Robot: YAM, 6 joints.
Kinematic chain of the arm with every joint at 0, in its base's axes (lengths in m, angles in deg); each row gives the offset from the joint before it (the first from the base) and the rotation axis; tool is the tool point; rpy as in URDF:
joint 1: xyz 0 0 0.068 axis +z
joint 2: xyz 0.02 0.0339 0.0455 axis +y
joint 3: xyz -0.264 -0.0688 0 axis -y
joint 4: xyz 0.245 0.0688 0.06 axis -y
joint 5: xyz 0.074 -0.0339 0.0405 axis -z
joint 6: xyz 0.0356 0 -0.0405 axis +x
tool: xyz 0 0 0 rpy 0 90 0
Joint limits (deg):
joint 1: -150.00..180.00
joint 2: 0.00..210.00
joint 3: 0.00..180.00
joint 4: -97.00..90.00
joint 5: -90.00..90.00
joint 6: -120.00..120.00
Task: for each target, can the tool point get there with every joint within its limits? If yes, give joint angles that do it. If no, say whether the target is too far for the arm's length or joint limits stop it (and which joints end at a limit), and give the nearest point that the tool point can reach.
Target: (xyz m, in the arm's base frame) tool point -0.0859 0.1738 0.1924
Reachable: yes | joints 116.04 61.18 34.12 -32.40 -1.44 -44.44
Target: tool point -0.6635 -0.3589 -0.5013
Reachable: no: too far | nearest point -0.4429 -0.2534 -0.2684 | short by 0.338 m
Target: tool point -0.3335 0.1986 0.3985
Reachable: yes | joints 144.75 98.42 99.09 -25.56 -58.33 28.50
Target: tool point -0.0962 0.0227 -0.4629
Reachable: no: joint limits stop it (at a limit: joint 2) | nearest point -0.1295 0.0306 -0.3614 | short by 0.107 m
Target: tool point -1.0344 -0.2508 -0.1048
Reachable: no: too far | nearest point -0.6274 -0.0174 -0.0172 | short by 0.477 m
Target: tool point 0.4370 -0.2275 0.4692
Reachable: yes | joints -25.58 139.20 144.77 65.35 27.64 18.91
